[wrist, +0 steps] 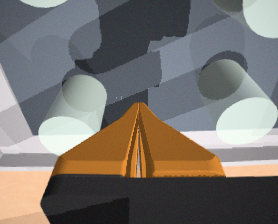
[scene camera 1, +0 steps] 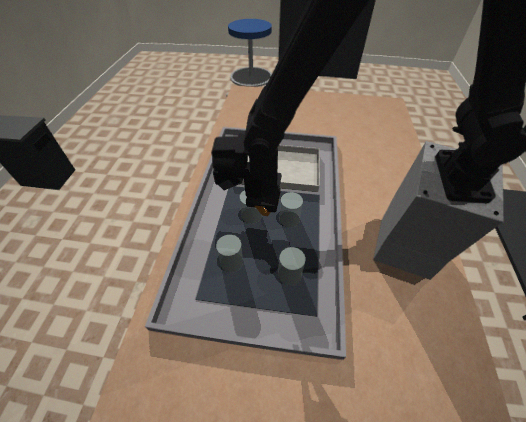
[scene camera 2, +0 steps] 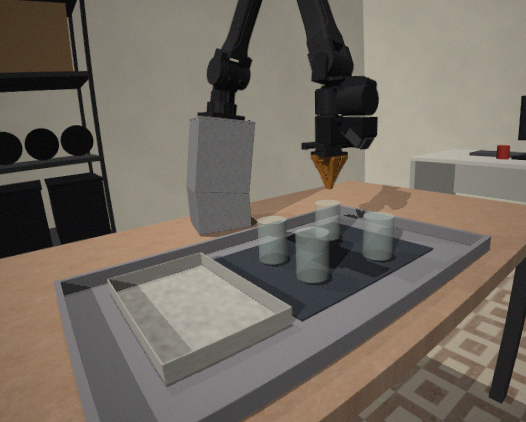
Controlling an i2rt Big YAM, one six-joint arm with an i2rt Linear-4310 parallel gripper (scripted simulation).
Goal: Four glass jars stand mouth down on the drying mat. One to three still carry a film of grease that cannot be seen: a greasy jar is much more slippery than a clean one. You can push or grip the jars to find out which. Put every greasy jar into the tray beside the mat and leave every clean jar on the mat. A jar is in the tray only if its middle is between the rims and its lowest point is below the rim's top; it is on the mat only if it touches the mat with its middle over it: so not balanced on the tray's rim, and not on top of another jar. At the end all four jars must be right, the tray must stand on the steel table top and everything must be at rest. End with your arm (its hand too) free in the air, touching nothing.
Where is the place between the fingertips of my gripper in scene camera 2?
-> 328, 188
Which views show the pale tray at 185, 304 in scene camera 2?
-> Scene camera 1 and scene camera 2 only.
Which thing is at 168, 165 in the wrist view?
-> My gripper.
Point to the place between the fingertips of my gripper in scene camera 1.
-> At 265, 215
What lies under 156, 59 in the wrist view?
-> A dark drying mat.
